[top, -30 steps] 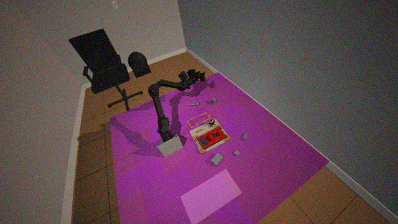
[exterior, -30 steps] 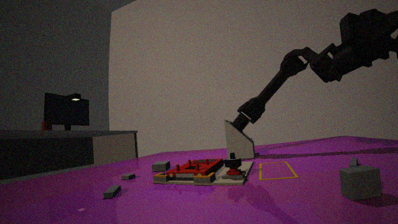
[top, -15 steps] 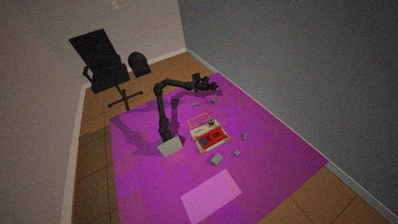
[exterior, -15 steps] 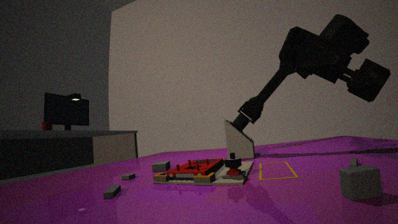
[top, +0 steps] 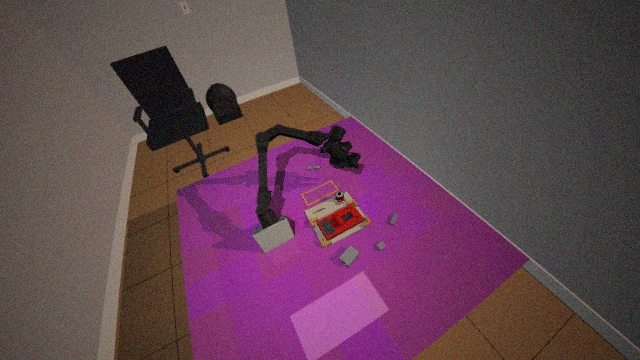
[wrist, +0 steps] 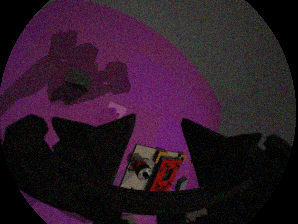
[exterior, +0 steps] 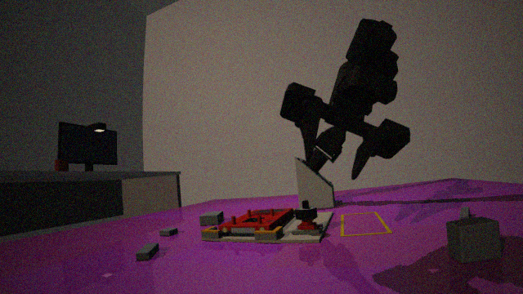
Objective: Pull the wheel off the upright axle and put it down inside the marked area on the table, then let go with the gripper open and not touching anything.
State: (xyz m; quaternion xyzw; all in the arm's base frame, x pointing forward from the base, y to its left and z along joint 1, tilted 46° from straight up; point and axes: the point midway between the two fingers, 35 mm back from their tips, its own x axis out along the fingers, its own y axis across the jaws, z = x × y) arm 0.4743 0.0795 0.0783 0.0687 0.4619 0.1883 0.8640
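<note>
The dark wheel is 130 mm behind my gripper tip, 80 mm below it and 60 mm to the right of it.
</note>
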